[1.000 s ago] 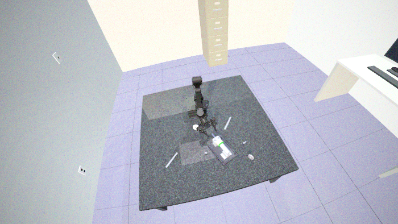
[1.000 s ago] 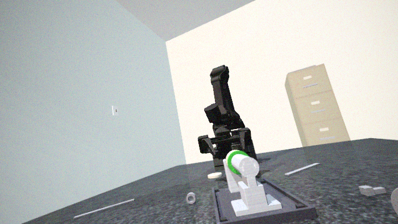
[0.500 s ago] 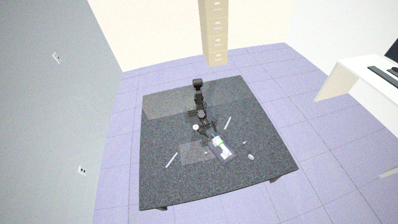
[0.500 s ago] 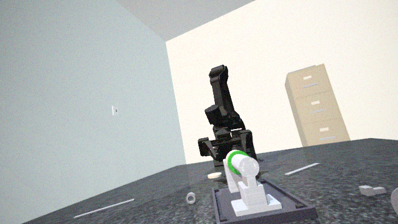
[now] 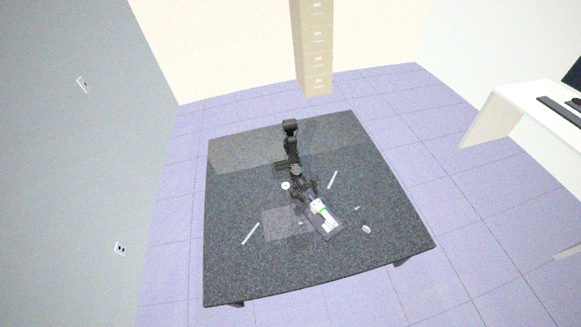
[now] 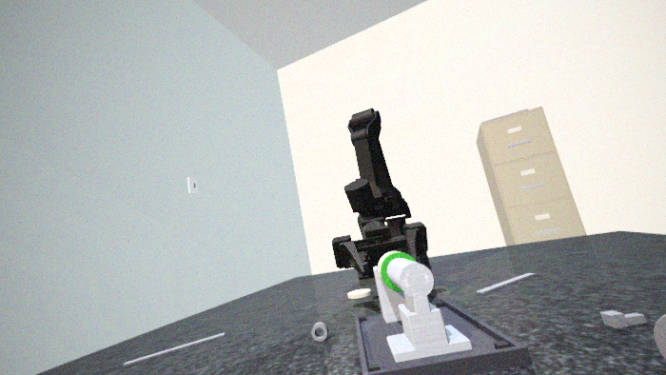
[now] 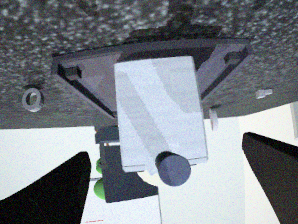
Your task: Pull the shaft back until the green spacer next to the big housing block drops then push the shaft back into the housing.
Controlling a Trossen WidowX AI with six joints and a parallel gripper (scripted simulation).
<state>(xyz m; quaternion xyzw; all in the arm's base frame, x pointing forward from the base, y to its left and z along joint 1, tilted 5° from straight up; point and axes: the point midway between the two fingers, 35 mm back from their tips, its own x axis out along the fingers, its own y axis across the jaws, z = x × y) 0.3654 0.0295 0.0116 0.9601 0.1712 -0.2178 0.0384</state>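
Right now the grey shaft is 7 cm ahead of my gripper tip, 2 cm to the left of it and 1 cm above it. Also, from my gripper tip: bolt 25 cm to the left, 11 cm ahead, 7 cm below; then green spacer 10 cm ahead, 4 cm to the left, 1 cm above.
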